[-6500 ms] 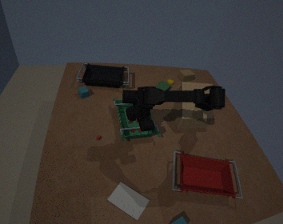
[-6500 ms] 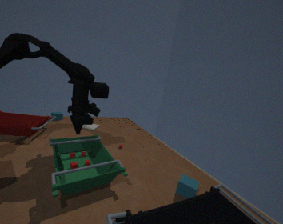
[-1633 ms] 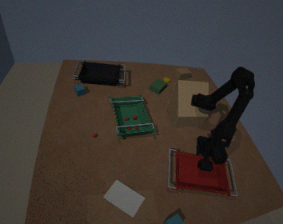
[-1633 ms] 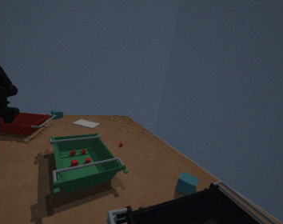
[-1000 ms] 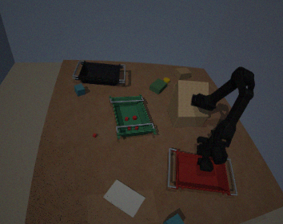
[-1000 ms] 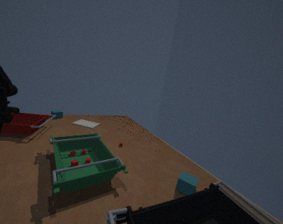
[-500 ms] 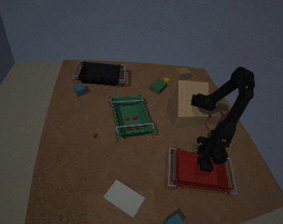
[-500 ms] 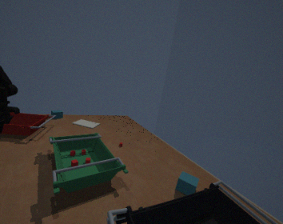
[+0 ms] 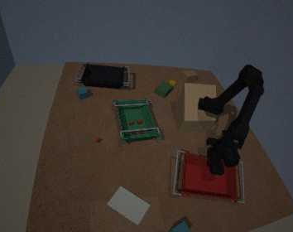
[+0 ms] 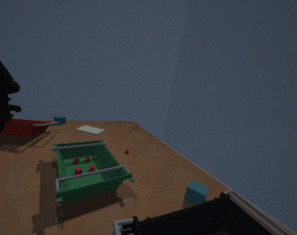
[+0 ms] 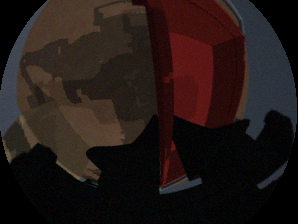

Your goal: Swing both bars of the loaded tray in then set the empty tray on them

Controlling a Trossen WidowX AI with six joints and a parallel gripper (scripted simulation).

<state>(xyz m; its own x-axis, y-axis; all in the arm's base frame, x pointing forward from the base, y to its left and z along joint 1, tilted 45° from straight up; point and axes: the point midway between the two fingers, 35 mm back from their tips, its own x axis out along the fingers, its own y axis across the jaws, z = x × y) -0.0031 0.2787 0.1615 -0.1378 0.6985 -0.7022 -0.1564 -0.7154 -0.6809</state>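
Now: gripper tip 10 mm short of the red tray, 80 mm to the right of it and 10 mm below it. Also, from my gripper tip: red block (540 mm ahead, 120 mm to the right, 40 mm below); then white sheet (380 mm ahead, 180 mm to the left, 40 mm below); then green block (160 mm ahead, 590 mm to the right, 30 mm below).
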